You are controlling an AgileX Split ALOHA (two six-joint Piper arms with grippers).
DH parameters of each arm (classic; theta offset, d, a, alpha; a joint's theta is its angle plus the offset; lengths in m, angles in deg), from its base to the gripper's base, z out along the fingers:
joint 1: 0 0.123 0 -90
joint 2: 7.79 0 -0.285 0
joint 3: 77.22 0 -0.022 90
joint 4: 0 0.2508 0 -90
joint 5: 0 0 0.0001 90
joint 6: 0 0.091 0 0
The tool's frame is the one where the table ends.
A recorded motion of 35 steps. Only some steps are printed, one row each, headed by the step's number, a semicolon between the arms.
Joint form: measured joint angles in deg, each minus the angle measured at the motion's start. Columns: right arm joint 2, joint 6, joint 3, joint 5, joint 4, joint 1; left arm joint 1, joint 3, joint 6, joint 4, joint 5, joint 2.
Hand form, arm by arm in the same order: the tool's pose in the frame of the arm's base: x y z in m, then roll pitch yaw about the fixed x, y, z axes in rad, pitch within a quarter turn. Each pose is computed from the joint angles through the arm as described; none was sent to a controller.
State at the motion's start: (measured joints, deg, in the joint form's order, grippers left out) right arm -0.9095 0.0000 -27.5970 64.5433 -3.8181 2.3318; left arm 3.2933 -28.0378 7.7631 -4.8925 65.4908 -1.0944
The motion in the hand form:
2: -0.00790 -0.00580 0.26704 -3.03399 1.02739 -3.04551; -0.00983 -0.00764 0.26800 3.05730 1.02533 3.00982
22: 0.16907 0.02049 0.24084 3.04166 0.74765 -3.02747; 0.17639 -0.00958 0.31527 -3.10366 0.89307 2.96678
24: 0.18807 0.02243 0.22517 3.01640 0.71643 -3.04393; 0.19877 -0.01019 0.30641 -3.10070 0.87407 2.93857
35: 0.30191 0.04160 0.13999 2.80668 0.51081 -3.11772; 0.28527 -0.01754 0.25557 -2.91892 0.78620 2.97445
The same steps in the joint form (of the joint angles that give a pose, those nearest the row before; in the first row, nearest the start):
2: 0.00 0.00 0.00 0.00 0.00 0.00; 0.00 0.00 -0.11 0.00 -0.05 0.00
22: 55.20 -19.45 -1.13 -36.33 22.21 0.00; 0.00 -14.57 17.46 -15.87 -27.93 52.89
24: 62.03 -24.33 -1.20 -40.76 27.47 0.00; 0.00 -15.50 22.46 -19.54 -30.56 58.47
35: 100.46 -60.91 -16.29 -43.51 67.22 0.00; -0.06 -21.68 44.32 -41.74 -35.05 81.66

